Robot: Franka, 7 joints.
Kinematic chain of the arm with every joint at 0, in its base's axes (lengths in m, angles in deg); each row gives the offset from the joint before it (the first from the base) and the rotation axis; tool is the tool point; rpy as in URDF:
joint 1: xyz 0 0 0.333 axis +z
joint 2: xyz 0 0 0 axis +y
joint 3: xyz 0 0 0.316 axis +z
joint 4: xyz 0.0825 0 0 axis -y
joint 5: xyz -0.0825 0 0.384 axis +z
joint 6: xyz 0 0 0 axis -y
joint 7: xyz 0.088 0 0 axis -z
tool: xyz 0 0 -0.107 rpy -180 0 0
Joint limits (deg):
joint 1: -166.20..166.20
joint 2: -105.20..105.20
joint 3: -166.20..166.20
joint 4: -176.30..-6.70
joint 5: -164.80..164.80
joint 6: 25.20..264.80
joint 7: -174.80..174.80
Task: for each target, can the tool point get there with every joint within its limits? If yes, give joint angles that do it. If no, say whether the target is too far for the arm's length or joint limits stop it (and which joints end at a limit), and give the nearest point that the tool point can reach.
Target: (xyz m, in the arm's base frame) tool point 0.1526 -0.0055 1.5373
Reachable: no: too far | nearest point 0.1078 -0.0039 1.1841 | short by 0.356 m
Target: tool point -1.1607 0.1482 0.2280
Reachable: no: too far | nearest point -0.8476 0.1082 0.2563 | short by 0.317 m
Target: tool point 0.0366 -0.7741 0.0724
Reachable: yes | joints -91.71 82.46 22.59 -50.18 -126.86 91.99 97.08
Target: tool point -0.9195 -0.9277 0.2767
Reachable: no: too far | nearest point -0.6034 -0.6087 0.2961 | short by 0.450 m
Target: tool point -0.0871 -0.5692 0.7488
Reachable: yes | joints -48.59 -4.51 -44.40 -88.26 -50.89 121.44 116.64
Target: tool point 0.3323 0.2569 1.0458
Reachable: yes | joints 136.02 -8.41 -76.42 -49.16 88.37 163.79 -57.85
